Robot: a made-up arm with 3 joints. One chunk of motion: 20 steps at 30 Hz.
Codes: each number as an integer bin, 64 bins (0 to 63) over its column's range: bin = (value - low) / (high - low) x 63, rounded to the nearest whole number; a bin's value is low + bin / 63 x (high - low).
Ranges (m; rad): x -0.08..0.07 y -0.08..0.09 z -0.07..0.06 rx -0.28..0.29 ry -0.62..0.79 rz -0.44..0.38
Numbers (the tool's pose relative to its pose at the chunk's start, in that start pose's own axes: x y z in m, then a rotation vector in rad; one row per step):
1: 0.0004 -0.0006 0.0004 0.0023 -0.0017 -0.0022
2: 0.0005 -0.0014 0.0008 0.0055 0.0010 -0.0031
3: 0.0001 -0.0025 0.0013 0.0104 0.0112 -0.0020
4: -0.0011 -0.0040 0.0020 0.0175 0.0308 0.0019
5: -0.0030 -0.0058 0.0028 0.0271 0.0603 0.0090
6: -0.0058 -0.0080 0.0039 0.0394 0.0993 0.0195
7: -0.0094 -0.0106 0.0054 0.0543 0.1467 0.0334
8: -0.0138 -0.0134 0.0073 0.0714 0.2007 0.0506
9: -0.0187 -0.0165 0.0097 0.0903 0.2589 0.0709
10: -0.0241 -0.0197 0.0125 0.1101 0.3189 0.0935
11: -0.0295 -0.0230 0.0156 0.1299 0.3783 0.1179
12: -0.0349 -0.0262 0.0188 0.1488 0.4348 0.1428
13: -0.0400 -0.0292 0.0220 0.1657 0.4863 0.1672
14: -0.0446 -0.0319 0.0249 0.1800 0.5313 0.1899
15: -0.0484 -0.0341 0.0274 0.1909 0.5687 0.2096
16: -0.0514 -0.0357 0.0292 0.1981 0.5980 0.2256
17: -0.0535 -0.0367 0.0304 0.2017 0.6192 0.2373
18: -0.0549 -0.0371 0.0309 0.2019 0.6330 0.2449
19: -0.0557 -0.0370 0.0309 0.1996 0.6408 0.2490
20: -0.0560 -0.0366 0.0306 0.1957 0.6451 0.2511
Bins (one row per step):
1: 34 29 34 31 28 34
2: 34 29 34 32 28 34
3: 34 29 35 32 28 34
4: 33 28 35 33 29 34
5: 32 27 35 34 30 34
6: 31 27 36 35 32 35
7: 30 26 37 37 34 36
8: 28 25 37 39 37 38
9: 26 24 39 41 39 39
10: 23 22 40 43 42 41
11: 21 21 41 45 45 43
12: 19 20 43 47 47 45
13: 17 19 45 49 49 47
14: 15 18 46 51 51 48
15: 13 17 47 52 53 50
16: 12 16 48 53 54 51
17: 11 16 49 53 55 52
18: 11 16 49 53 56 53
19: 10 16 49 53 56 53
20: 10 16 49 53 57 53

